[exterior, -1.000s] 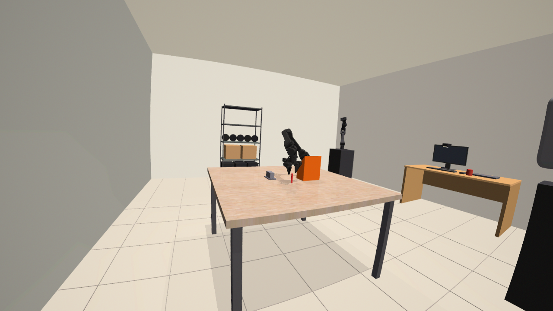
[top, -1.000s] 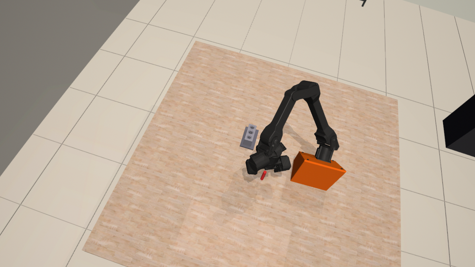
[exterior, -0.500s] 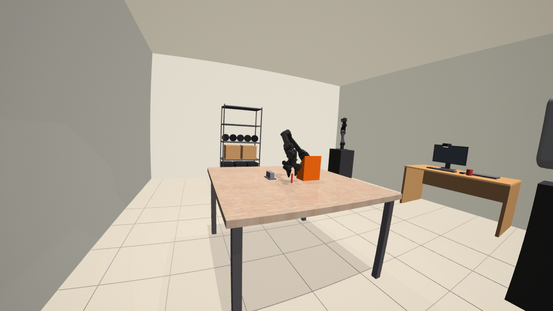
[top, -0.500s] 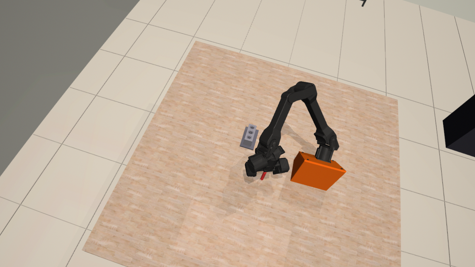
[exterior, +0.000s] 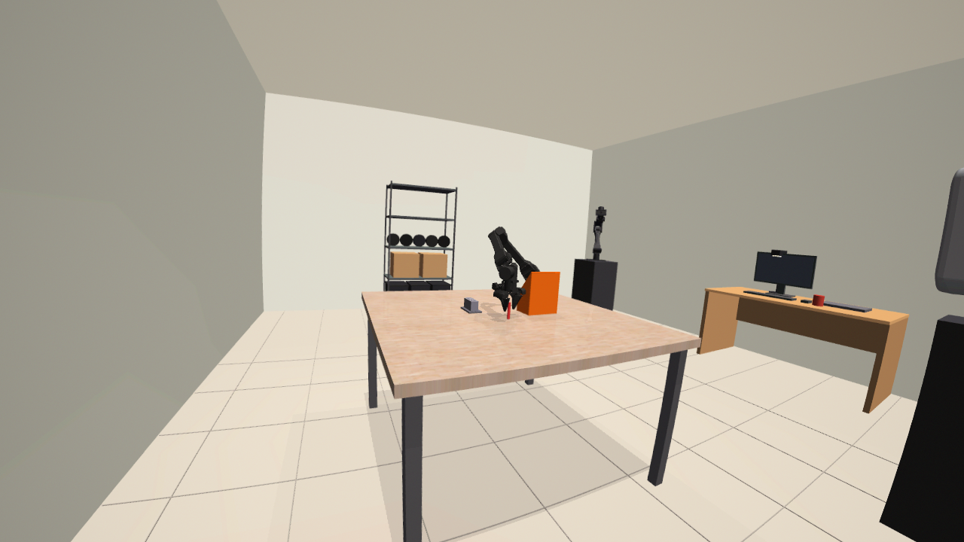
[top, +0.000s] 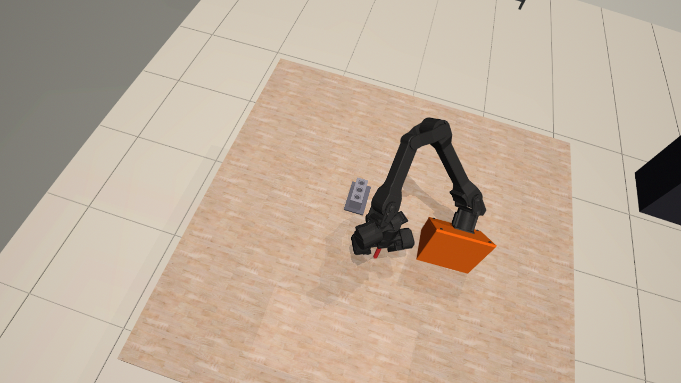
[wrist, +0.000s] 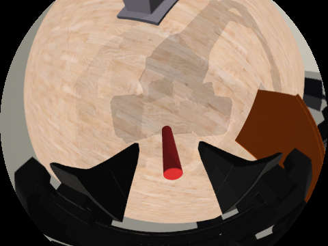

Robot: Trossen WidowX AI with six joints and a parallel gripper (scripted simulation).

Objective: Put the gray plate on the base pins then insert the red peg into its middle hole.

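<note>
My gripper tip is now right at the red peg. Also, from my gripper tip: gray plate: 12 cm ahead, 19 cm to the right.
</note>
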